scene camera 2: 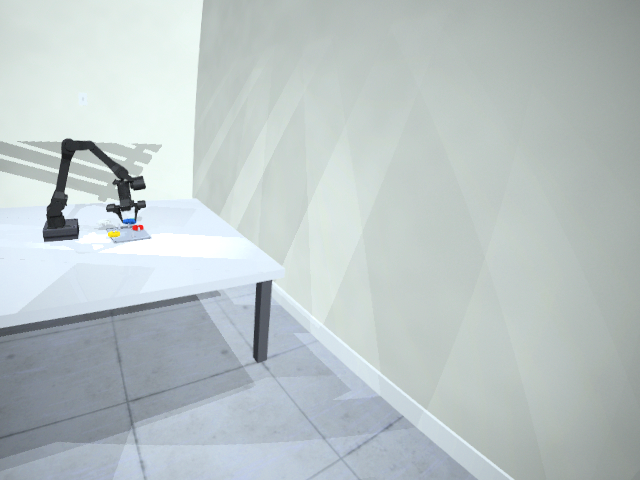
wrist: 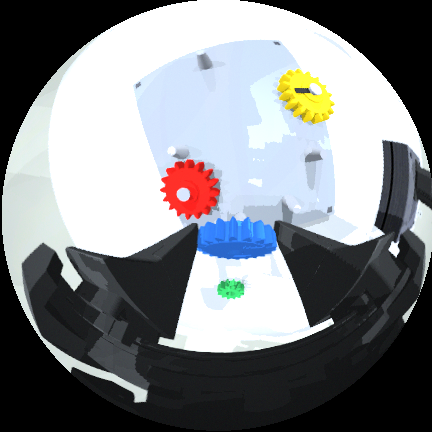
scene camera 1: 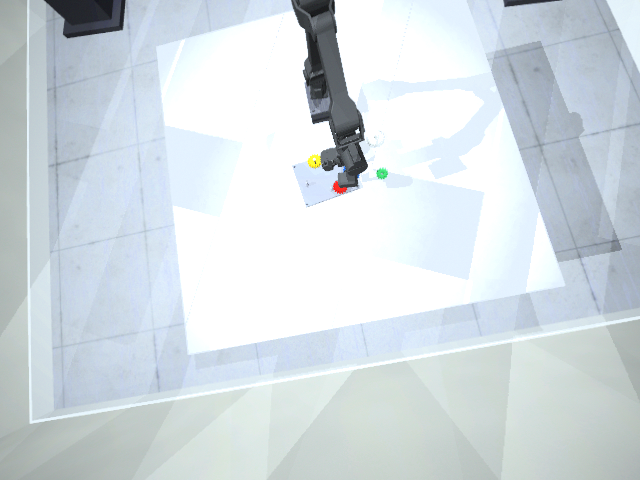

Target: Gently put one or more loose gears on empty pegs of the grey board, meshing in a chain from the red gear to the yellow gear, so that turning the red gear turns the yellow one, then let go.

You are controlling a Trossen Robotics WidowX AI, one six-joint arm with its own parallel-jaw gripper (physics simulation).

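Pixels of known places: gripper, fingertip midpoint: (scene camera 2: 129, 222) (wrist: 236, 227) (scene camera 1: 346, 172); arm's base at its link origin: (scene camera 2: 56, 226) (scene camera 1: 319, 90).
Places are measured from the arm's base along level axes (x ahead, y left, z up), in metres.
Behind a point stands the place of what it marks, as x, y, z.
My gripper (scene camera 1: 341, 170) @[0.318, 0.082, -0.019] (scene camera 2: 129, 219) @[0.318, 0.082, -0.019] (wrist: 236, 227) @[0.318, 0.082, -0.019] is shut on the blue gear (scene camera 1: 344, 169) @[0.313, 0.074, -0.004] (scene camera 2: 129, 221) @[0.320, 0.069, -0.011] (wrist: 236, 242) @[0.318, 0.083, -0.002], which looks roughly level, low over the edge of the grey board (scene camera 1: 317, 193) @[0.377, -0.028, -0.048] (scene camera 2: 129, 238) @[0.325, -0.082, -0.048] (wrist: 225, 100) @[0.325, -0.020, -0.048]. A pale peg tip (wrist: 240, 216) @[0.314, 0.083, -0.040] shows faintly just beyond the blue gear; whether the gear touches it is hidden. The red gear (scene camera 1: 339, 187) (scene camera 2: 138, 227) (wrist: 192, 187) @[0.353, 0.053, -0.031] and yellow gear (scene camera 1: 314, 161) @[0.261, -0.032, -0.030] (scene camera 2: 113, 234) @[0.253, -0.054, -0.035] (wrist: 305, 100) @[0.261, -0.021, -0.033] sit apart on board pegs. Bare pegs show in the wrist view (wrist: 204, 61) @[0.340, -0.061, -0.037] (wrist: 179, 152) @[0.362, 0.025, -0.033] (wrist: 313, 156) @[0.254, 0.026, -0.035] (wrist: 291, 203) @[0.272, 0.067, -0.032].
The loose green gear (scene camera 1: 382, 173) @[0.317, 0.213, -0.045] (wrist: 231, 289) @[0.320, 0.200, -0.039] lies on the table beside the board. A loose white gear (scene camera 1: 375, 138) @[0.190, 0.197, -0.039] (scene camera 2: 104, 223) @[0.186, 0.170, -0.047] lies nearer the arm's base (scene camera 1: 318, 105) @[0.060, -0.005, 0.000] (scene camera 2: 61, 229) @[0.031, -0.043, -0.004]. The table edge (scene camera 2: 284, 272) @[0.934, -0.521, -0.073] is well away from the board.
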